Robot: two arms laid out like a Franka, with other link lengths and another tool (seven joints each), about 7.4 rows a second.
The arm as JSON. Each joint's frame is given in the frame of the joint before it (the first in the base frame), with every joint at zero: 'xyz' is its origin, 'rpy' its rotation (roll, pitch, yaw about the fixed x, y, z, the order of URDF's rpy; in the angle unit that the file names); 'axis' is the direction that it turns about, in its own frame. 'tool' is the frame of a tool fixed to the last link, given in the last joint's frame.
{
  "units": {
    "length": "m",
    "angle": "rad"
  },
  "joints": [
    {
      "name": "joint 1",
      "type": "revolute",
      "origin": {
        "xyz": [
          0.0,
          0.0,
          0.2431
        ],
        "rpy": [
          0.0,
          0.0,
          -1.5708
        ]
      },
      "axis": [
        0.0,
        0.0,
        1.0
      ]
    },
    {
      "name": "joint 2",
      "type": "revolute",
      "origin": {
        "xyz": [
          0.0,
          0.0,
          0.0
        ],
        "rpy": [
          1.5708,
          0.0,
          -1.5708
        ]
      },
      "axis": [
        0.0,
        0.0,
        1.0
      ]
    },
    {
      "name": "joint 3",
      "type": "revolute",
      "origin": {
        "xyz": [
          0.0,
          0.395,
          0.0
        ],
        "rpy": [
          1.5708,
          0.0,
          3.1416
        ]
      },
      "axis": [
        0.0,
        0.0,
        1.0
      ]
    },
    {
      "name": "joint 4",
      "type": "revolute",
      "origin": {
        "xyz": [
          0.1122,
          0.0,
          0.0
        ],
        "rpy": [
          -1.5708,
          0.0,
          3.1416
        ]
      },
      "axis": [
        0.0,
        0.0,
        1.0
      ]
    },
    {
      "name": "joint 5",
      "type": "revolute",
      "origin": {
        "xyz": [
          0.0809,
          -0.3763,
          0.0
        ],
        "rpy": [
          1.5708,
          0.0,
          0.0
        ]
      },
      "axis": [
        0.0,
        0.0,
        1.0
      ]
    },
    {
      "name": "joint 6",
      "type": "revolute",
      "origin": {
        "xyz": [
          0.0,
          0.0,
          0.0
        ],
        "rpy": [
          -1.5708,
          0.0,
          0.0
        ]
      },
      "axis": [
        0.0,
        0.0,
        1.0
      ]
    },
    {
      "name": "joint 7",
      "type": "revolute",
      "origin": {
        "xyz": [
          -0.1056,
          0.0,
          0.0
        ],
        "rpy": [
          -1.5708,
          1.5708,
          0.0
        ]
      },
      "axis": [
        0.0,
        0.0,
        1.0
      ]
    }
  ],
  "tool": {
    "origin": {
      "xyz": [
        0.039,
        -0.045,
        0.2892
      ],
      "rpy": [
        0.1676,
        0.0,
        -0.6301
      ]
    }
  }
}
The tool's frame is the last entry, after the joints.
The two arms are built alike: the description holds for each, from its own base.
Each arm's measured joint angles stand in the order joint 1, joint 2, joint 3, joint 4, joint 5, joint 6, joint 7.
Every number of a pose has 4 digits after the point.
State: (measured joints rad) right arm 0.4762 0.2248 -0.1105 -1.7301 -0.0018 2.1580 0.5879; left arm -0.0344 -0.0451 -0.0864 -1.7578 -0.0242 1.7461 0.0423
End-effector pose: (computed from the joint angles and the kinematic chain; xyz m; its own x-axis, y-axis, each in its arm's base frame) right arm 0.6535 0.3142 0.2714 -0.3988 0.9164 -0.0348 0.9159 0.3999 0.0355; left arm 0.5501 -0.0328 0.3818 -0.4531 0.8908 -0.0351 0.8836 0.4435 -0.1504
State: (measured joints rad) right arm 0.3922 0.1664 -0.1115 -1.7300 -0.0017 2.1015 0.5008; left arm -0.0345 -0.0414 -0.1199 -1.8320 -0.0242 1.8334 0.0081
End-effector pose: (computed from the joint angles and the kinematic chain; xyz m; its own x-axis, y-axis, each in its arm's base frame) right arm 0.6569 0.2494 0.3041 -0.3977 0.9164 -0.0463 0.9162 0.3993 0.0343; left arm 0.5521 -0.0530 0.3521 -0.4551 0.8895 -0.0399 0.8836 0.4457 -0.1433
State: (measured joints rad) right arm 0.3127 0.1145 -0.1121 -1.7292 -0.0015 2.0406 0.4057; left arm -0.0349 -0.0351 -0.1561 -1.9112 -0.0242 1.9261 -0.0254
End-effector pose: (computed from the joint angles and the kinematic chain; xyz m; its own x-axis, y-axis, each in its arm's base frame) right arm 0.6509 0.1883 0.3309 -0.4090 0.9107 -0.0575 0.9115 0.4107 0.0220; left arm 0.5511 -0.0746 0.3191 -0.4539 0.8899 -0.0441 0.8850 0.4445 -0.1385
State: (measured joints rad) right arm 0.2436 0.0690 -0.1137 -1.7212 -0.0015 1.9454 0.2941; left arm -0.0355 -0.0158 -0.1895 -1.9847 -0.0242 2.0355 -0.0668
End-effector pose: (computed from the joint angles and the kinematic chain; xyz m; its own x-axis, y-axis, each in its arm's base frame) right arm 0.6296 0.1337 0.3520 -0.4457 0.8932 -0.0599 0.8951 0.4452 -0.0235; left arm 0.5537 -0.0958 0.2830 -0.4618 0.8851 -0.0573 0.8826 0.4521 -0.1286
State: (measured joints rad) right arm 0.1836 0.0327 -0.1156 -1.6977 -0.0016 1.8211 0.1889; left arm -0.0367 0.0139 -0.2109 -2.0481 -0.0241 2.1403 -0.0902
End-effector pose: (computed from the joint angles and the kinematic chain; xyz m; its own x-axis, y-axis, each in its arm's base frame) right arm 0.5994 0.0878 0.3724 -0.4860 0.8729 -0.0436 0.8722 0.4812 -0.0874; left arm 0.5570 -0.1102 0.2459 -0.4638 0.8832 -0.0698 0.8825 0.4536 -0.1239
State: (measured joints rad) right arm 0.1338 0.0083 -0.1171 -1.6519 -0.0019 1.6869 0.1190; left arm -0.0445 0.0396 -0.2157 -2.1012 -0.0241 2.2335 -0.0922
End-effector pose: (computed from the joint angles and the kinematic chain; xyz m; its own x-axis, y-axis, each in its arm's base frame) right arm 0.5699 0.0532 0.3967 -0.5036 0.8638 -0.0156 0.8559 0.4964 -0.1451; left arm 0.5600 -0.1182 0.2153 -0.4553 0.8865 -0.0832 0.8879 0.4452 -0.1158
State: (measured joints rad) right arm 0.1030 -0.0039 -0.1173 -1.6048 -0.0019 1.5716 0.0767; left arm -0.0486 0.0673 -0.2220 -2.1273 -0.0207 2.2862 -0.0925
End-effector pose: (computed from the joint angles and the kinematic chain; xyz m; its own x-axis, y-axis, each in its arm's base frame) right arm 0.5450 0.0339 0.4170 -0.5132 0.8582 0.0142 0.8409 0.5060 -0.1921; left arm 0.5615 -0.1242 0.1927 -0.4459 0.8911 -0.0851 0.8925 0.4353 -0.1180
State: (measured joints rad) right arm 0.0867 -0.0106 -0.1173 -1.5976 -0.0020 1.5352 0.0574; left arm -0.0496 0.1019 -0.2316 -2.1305 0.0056 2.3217 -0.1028
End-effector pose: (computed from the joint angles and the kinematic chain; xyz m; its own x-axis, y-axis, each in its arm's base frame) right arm 0.5344 0.0244 0.4219 -0.5152 0.8566 0.0275 0.8348 0.5089 -0.2100; left arm 0.5677 -0.1284 0.1752 -0.4321 0.8987 -0.0756 0.8993 0.4230 -0.1112
